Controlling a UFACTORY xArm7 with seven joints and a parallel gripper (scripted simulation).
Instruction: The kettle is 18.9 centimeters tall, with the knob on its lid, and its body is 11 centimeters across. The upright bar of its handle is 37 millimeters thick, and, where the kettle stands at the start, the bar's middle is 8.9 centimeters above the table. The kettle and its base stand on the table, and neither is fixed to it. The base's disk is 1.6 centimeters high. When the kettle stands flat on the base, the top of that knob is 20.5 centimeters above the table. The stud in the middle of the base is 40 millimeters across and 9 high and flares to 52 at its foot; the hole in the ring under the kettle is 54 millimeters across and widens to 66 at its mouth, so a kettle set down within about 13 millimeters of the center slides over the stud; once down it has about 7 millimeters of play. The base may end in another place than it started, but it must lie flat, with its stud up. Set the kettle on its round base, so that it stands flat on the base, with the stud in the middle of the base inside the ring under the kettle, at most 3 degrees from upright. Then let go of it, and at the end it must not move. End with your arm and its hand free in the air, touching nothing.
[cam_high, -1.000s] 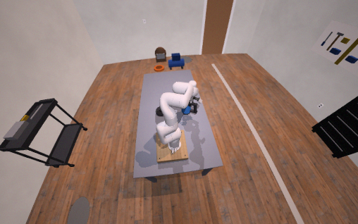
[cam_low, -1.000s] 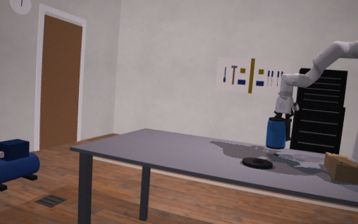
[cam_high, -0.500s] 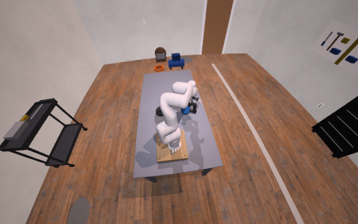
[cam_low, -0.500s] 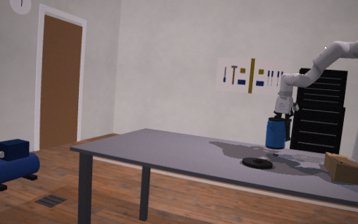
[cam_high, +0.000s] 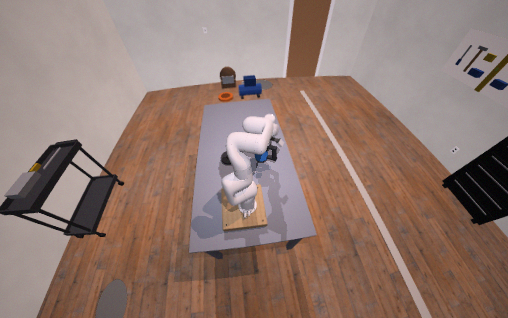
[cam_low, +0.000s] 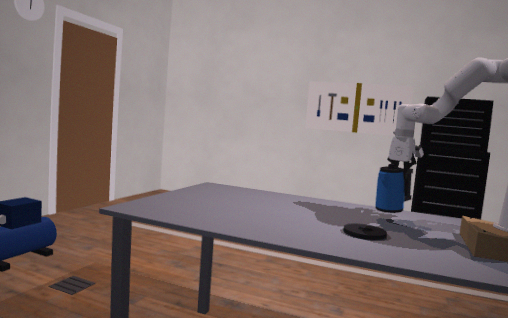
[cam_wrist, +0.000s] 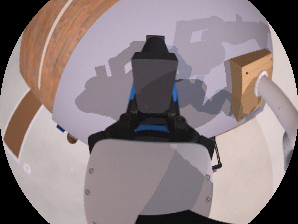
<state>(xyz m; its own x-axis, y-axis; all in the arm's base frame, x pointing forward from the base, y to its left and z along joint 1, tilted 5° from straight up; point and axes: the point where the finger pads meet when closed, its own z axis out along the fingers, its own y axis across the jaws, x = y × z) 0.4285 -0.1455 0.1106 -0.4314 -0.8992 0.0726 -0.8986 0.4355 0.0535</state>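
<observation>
Right now my hand is 60 mm above the blue kettle, 20 mm to the right of it and 10 mm short of it. The rest, counted from my hand: black round base: 330 mm to the left, 190 mm below, 50 mm ahead.
</observation>
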